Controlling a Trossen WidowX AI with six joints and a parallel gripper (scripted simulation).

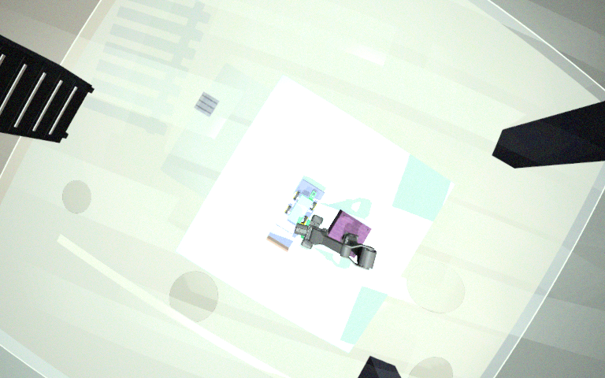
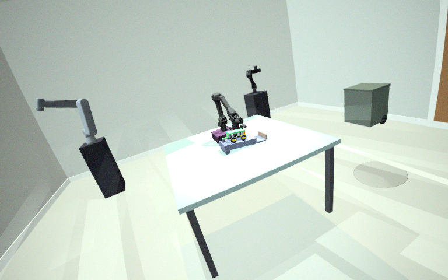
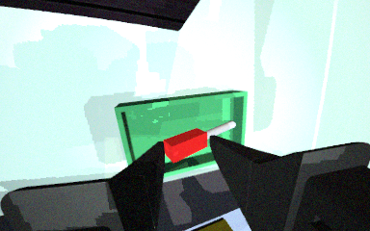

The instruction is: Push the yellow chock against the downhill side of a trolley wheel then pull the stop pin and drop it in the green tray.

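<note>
Right now the red-headed stop pin is 20 mm to the left of my gripper tip and 10 mm below it. The rest, counted from my gripper tip: yellow chock (70 mm ahead, 10 mm to the right, 50 mm above); then green tray (10 mm to the left, 40 mm below); then ramp (120 mm ahead, 100 mm to the right, 20 mm above).
</note>
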